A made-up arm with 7 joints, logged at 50 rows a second.
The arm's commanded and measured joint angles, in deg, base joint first. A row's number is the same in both.
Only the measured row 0 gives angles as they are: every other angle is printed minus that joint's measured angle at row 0.
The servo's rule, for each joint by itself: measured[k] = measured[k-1] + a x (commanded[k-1-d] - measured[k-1]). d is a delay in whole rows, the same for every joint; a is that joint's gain. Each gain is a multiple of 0.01, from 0.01 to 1. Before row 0 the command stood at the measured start. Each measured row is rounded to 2 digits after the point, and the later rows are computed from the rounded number. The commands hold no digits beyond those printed.
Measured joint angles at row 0: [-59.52, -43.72, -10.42, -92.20, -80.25, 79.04, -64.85]
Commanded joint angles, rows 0 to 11: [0.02, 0.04, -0.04, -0.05, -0.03, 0.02, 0.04]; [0.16, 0.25, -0.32, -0.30, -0.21, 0.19, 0.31]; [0.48, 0.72, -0.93, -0.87, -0.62, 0.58, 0.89]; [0.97, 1.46, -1.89, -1.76, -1.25, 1.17, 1.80]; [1.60, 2.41, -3.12, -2.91, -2.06, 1.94, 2.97]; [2.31, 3.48, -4.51, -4.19, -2.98, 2.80, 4.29]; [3.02, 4.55, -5.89, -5.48, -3.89, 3.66, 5.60]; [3.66, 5.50, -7.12, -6.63, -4.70, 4.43, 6.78]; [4.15, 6.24, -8.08, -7.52, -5.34, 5.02, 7.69]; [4.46, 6.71, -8.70, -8.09, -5.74, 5.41, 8.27]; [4.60, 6.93, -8.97, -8.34, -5.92, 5.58, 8.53]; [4.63, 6.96, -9.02, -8.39, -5.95, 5.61, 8.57]
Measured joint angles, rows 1 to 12: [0.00, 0.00, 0.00, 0.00, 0.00, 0.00, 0.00]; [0.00, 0.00, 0.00, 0.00, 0.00, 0.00, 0.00]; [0.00, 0.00, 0.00, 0.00, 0.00, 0.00, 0.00]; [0.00, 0.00, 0.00, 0.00, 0.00, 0.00, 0.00]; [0.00, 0.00, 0.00, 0.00, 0.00, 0.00, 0.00]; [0.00, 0.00, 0.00, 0.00, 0.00, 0.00, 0.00]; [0.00, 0.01, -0.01, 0.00, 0.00, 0.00, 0.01]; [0.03, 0.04, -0.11, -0.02, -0.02, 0.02, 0.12]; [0.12, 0.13, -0.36, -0.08, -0.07, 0.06, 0.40]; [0.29, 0.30, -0.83, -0.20, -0.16, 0.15, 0.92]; [0.55, 0.57, -1.54, -0.39, -0.31, 0.29, 1.68]; [0.90, 0.95, -2.46, -0.66, -0.52, 0.49, 2.65]
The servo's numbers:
d 6
a 0.20 0.13 0.31 0.07 0.08 0.08 0.37

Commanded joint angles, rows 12 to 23: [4.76, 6.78, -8.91, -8.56, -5.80, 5.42, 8.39]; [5.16, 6.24, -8.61, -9.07, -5.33, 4.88, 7.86]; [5.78, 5.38, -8.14, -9.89, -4.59, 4.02, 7.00]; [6.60, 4.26, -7.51, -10.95, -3.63, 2.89, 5.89]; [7.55, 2.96, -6.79, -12.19, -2.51, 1.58, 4.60]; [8.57, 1.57, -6.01, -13.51, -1.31, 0.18, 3.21]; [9.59, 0.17, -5.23, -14.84, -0.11, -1.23, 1.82]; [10.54, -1.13, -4.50, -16.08, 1.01, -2.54, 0.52]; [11.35, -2.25, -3.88, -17.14, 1.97, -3.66, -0.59]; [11.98, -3.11, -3.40, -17.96, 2.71, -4.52, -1.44]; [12.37, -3.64, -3.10, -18.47, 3.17, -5.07, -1.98]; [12.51, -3.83, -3.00, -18.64, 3.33, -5.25, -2.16]
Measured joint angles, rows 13 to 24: [1.32, 1.42, -3.52, -1.00, -0.79, 0.74, 3.74]; [1.79, 1.95, -4.64, -1.39, -1.10, 1.04, 4.86]; [2.26, 2.51, -5.71, -1.82, -1.44, 1.36, 5.91]; [2.70, 3.06, -6.64, -2.26, -1.78, 1.68, 6.78]; [3.08, 3.56, -7.36, -2.69, -2.11, 1.99, 7.43]; [3.39, 4.00, -7.87, -3.09, -2.42, 2.28, 7.85]; [3.66, 4.36, -8.19, -3.47, -2.69, 2.53, 8.05]; [3.96, 4.60, -8.32, -3.86, -2.90, 2.72, 7.98]; [4.32, 4.70, -8.26, -4.28, -3.04, 2.82, 7.62]; [4.78, 4.64, -8.03, -4.75, -3.09, 2.83, 6.98]; [5.33, 4.42, -7.65, -5.27, -3.04, 2.73, 6.10]; [5.98, 4.05, -7.14, -5.85, -2.90, 2.53, 5.03]
